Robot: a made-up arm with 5 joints.
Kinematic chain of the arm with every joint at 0, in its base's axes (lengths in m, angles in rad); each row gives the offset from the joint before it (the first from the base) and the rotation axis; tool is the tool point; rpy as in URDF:
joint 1: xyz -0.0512 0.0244 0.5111 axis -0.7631 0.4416 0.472
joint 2: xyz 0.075 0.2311 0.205 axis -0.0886 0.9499 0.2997
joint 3: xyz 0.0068 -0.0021 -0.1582 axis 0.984 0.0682 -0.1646
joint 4: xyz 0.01 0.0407 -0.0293 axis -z
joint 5: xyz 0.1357 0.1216 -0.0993 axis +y
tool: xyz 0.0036 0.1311 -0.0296 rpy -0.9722 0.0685 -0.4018
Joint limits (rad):
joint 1: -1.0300..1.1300
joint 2: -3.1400..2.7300
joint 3: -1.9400..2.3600
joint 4: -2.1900..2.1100
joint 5: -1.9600..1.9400
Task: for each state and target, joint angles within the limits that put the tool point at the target. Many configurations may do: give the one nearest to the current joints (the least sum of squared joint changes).
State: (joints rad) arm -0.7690 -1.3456 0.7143 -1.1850 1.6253
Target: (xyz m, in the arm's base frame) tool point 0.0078 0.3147 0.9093
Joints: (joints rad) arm -0.7021 -1.2033 1.3251 -1.2175 1.7049
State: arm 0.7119 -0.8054 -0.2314 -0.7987 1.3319
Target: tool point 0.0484 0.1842 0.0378
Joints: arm 0.9664 -0.8726 -0.8747 -0.8206 1.2703
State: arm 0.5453 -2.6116 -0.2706 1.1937 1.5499
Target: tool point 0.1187 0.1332 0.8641
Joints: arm 0.5718 -2.3544 -0.3121 1.9132 1.5346
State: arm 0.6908 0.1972 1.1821 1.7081 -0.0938
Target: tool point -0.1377 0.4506 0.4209
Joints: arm -0.1183 0.8002 1.9556 2.1100 -0.1191
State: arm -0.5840 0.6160 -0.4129 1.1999 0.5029
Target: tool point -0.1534 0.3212 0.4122
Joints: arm -0.4274 1.3812 -0.3909 0.9684 0.5342
